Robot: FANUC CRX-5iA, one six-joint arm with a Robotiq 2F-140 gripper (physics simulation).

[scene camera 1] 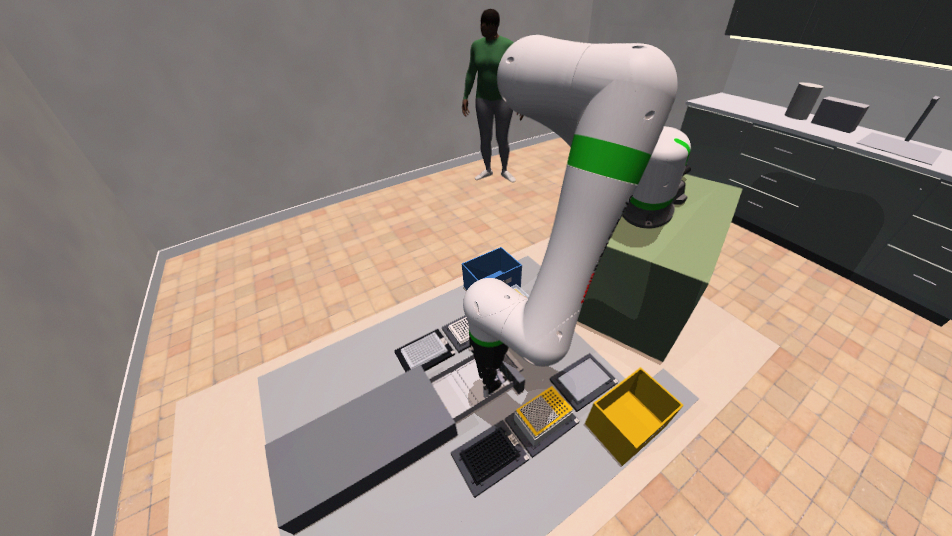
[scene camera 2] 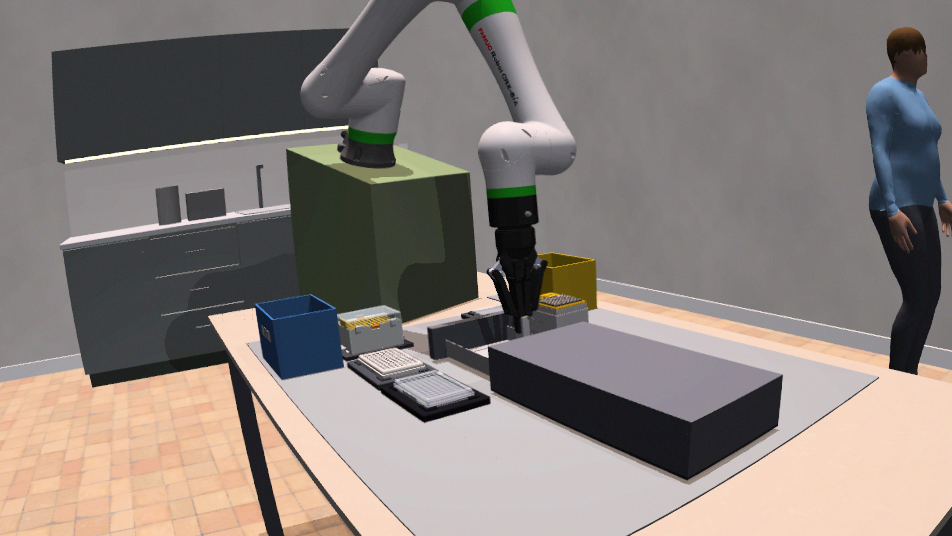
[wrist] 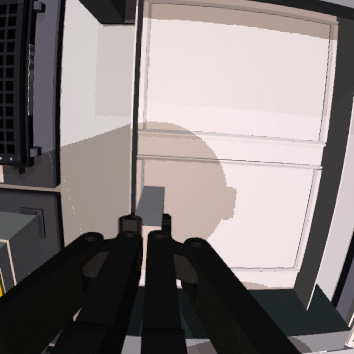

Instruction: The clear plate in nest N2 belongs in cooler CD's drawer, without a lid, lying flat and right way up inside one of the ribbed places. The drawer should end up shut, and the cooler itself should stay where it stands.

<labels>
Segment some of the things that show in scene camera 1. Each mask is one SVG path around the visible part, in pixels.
My gripper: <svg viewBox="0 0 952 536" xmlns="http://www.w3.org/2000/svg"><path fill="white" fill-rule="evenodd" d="M504 356L494 361L485 361L474 355L479 377L483 381L484 398L493 394L494 391L507 381L507 378L500 373Z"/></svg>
A clear plate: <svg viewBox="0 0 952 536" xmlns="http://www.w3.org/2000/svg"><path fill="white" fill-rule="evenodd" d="M435 332L401 349L401 353L411 369L419 365L422 366L448 351Z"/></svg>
A cooler CD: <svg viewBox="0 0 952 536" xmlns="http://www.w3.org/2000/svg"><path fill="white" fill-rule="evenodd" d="M523 367L507 351L501 363L502 370L500 372L501 375L507 378L507 381L494 391L493 394L484 398L483 381L479 377L474 354L431 378L428 378L422 366L419 365L264 445L278 528L293 535L453 439L458 435L456 422L512 387L518 394L524 391L525 378L520 374L523 371Z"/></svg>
A yellow-topped tip box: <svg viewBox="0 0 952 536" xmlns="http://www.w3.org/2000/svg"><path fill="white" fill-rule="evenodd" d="M553 386L514 412L514 421L533 446L544 440L572 417L573 409Z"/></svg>
</labels>
